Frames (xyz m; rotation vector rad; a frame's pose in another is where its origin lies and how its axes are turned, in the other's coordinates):
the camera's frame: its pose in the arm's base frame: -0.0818 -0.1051 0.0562 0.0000 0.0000 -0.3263
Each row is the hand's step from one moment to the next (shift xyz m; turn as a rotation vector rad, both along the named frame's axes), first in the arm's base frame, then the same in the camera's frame.
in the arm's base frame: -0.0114 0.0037 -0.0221 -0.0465 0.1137 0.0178
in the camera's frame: -0.0120 -0.0001 -0.0221 -0.0805 0.0928 0.0178
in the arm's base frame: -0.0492 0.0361 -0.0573 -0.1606 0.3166 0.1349
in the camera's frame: -0.0582 0.0184 -0.0573 -0.2536 0.2484 0.1349
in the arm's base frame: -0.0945 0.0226 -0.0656 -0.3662 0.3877 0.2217
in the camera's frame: -0.0968 -0.0089 -0.0656 -0.4712 0.2499 0.2217
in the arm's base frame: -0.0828 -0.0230 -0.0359 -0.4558 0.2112 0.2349
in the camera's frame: -0.0711 -0.0483 -0.0359 -0.4994 0.0540 0.2349
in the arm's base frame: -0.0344 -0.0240 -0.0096 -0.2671 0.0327 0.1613
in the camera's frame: -0.0249 -0.0338 -0.0096 -0.2635 -0.0546 0.1613
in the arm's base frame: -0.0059 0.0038 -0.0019 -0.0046 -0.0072 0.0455
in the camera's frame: -0.0068 0.0017 -0.0019 -0.0020 -0.0083 0.0455
